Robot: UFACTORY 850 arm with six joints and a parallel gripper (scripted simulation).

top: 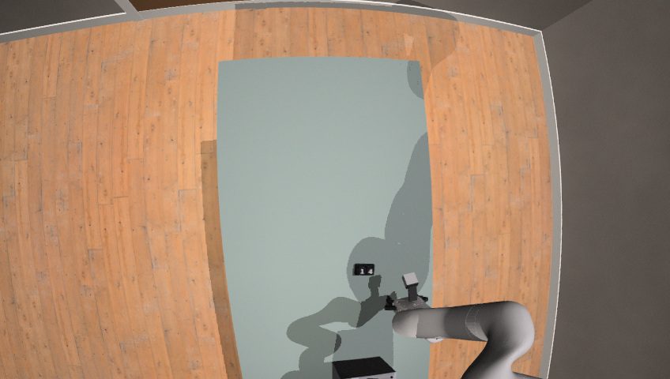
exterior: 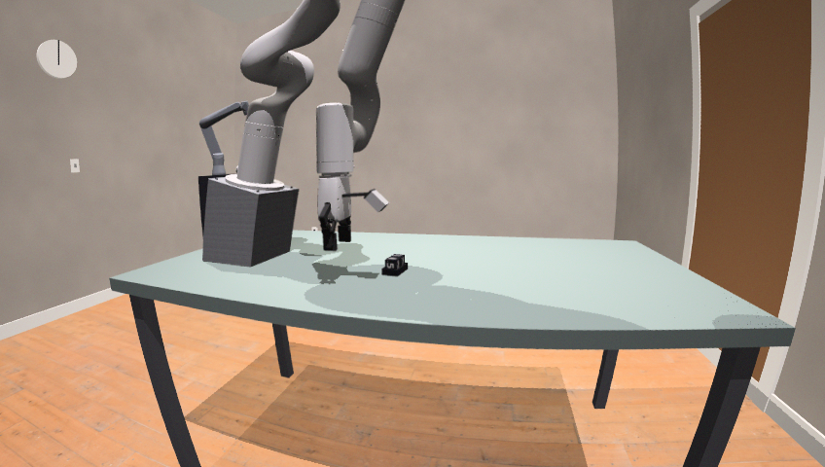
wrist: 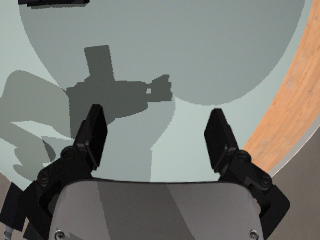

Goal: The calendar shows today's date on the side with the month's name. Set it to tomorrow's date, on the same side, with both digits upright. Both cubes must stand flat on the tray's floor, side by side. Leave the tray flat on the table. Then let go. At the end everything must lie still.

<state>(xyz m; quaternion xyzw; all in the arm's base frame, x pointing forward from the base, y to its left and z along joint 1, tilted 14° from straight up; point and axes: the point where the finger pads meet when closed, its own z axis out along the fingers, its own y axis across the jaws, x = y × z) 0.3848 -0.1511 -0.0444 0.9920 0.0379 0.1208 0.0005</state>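
My hand is 10 cm short of the black cube, 10 cm to the right of it and 7 cm above it. Also, from my hand: black tray: 10 cm ahead, 12 cm to the left, 9 cm below.
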